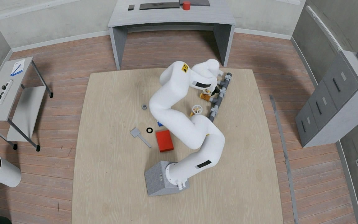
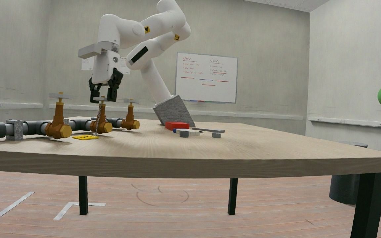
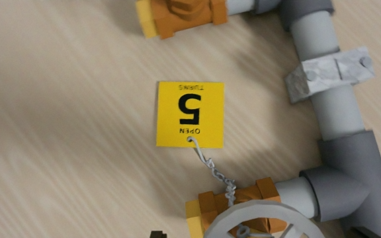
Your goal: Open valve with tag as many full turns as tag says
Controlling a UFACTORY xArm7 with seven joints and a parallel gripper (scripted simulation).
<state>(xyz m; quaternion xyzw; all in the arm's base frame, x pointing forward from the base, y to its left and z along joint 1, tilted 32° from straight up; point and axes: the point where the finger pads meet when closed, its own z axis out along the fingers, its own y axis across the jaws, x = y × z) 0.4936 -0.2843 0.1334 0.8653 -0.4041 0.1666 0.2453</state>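
Now: hand 110 mm above the yellow tag, 80 mm short of it and 30 mm to the left of it. Also, from my hand: blue-and-white box (310 mm to the left, 110 mm below, 70 mm behind); red block (320 mm to the left, 240 mm behind, 100 mm below); grey nut (390 mm to the left, 110 mm below, 30 mm ahead).
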